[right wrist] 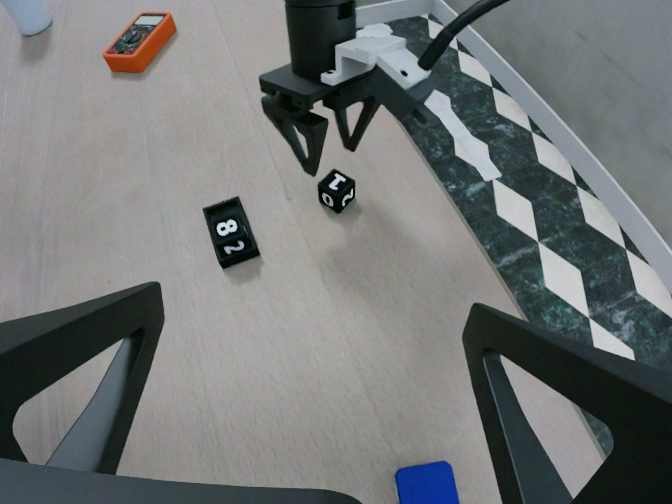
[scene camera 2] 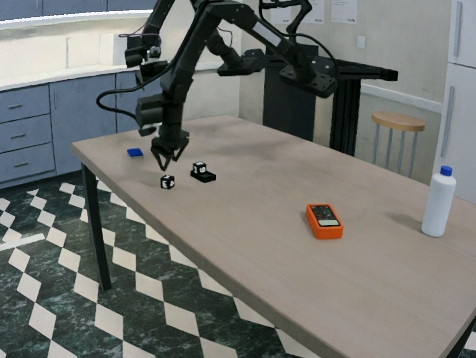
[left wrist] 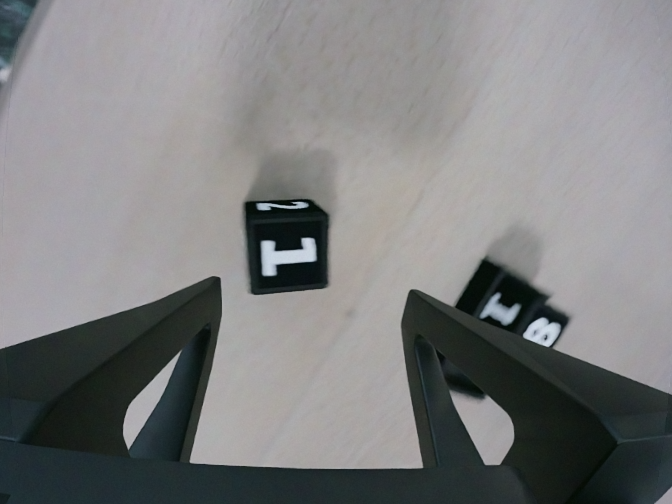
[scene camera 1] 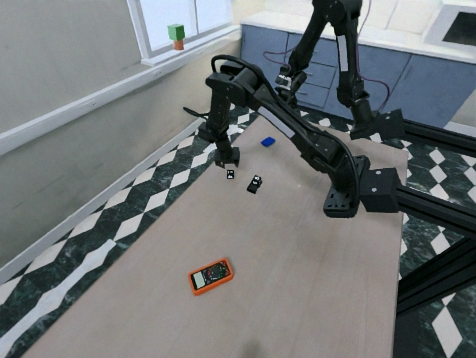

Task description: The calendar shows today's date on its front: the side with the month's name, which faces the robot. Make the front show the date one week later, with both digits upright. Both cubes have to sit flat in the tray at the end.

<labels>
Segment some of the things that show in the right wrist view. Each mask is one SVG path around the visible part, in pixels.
My left gripper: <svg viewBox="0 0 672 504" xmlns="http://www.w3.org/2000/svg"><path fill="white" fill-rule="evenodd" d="M354 0L340 4L340 15L338 17L336 16L335 5L288 7L284 4L290 64L258 77L260 93L266 95L266 97L260 99L262 114L287 143L304 174L311 178L315 178L317 175L329 124L327 118L309 112L309 110L313 109L314 103L321 100L322 107L332 111L344 151L353 154L381 104L380 101L364 89L365 80L374 63L378 64L403 87L408 87L424 78L430 71L419 59L404 48L404 38L386 35L375 40L366 36L355 39ZM293 126L305 138L308 159L304 154ZM358 102L362 105L362 109L351 137L349 137L346 108Z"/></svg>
My right gripper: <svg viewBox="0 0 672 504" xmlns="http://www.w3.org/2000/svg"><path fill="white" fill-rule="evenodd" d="M474 303L462 333L462 343L502 504L672 504L672 373L559 335L483 303ZM501 355L603 422L610 429L613 437L611 453L574 499L530 426L504 369ZM0 323L0 504L362 504L350 495L325 489L218 485L116 475L164 326L165 313L161 284L159 282L149 281L76 305ZM123 339L92 399L45 465L29 463L13 434L13 422L18 409L26 401Z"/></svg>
A black calendar tray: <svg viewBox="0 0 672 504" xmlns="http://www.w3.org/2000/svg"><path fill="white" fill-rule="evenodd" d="M239 197L203 209L218 263L223 270L261 256ZM239 213L252 248L223 258L216 246L209 223L234 213Z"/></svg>
</labels>
